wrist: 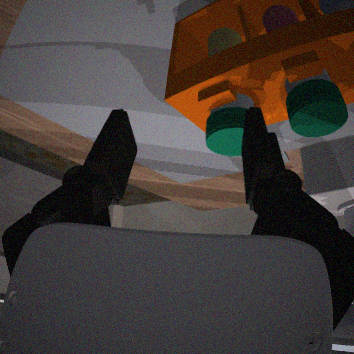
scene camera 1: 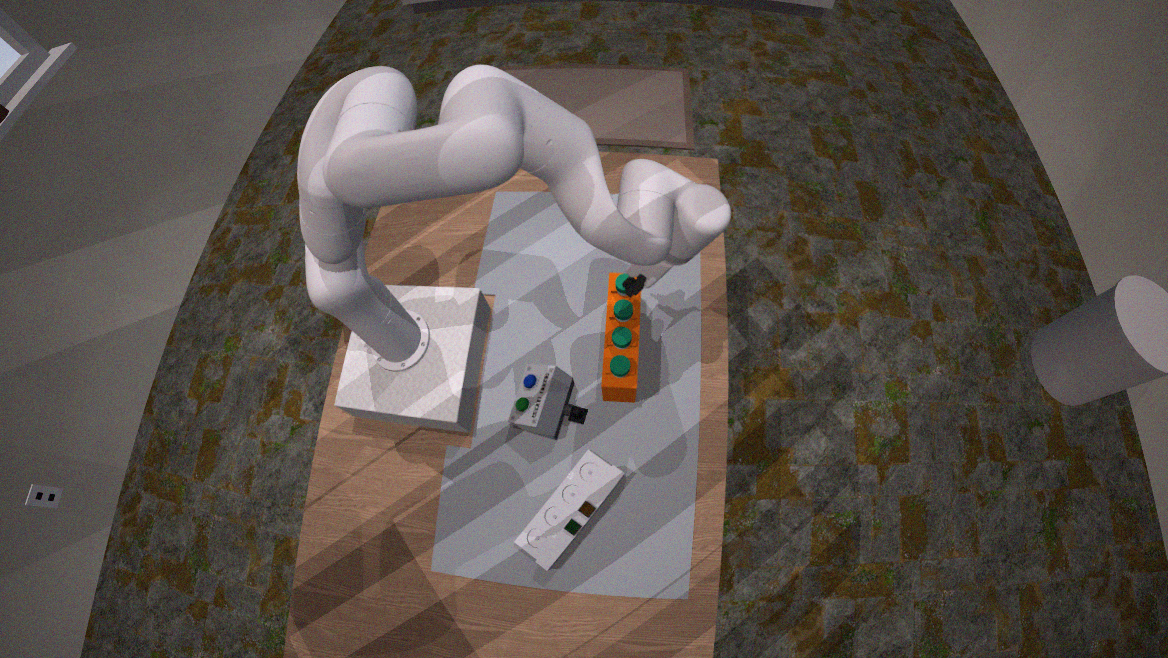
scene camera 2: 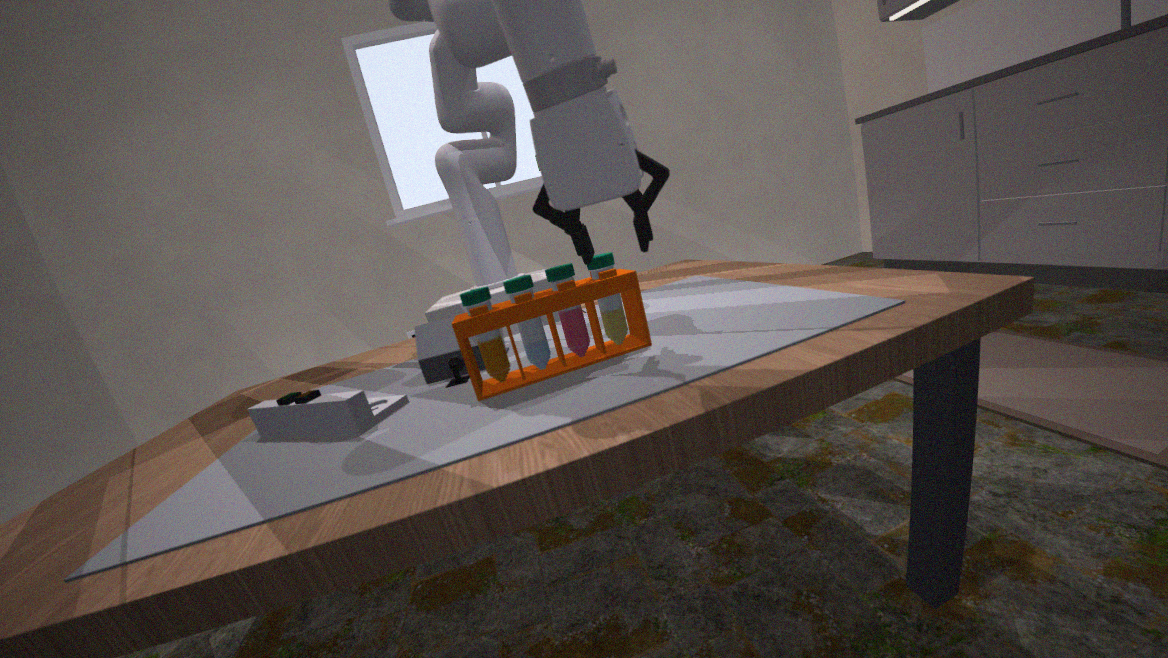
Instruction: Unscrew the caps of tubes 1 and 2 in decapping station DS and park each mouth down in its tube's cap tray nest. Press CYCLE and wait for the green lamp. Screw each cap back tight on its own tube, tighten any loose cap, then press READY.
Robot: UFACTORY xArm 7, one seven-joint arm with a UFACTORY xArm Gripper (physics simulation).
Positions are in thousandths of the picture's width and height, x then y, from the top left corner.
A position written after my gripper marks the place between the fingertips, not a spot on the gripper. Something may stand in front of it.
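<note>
Grey mat (scene camera 1: 472,435), (scene camera 2: 600,496), (wrist: 205,196). Grey control box (scene camera 1: 464,613), (scene camera 2: 376,540). My gripper (scene camera 1: 548,419), (scene camera 2: 529,385), (wrist: 527,360).
</note>
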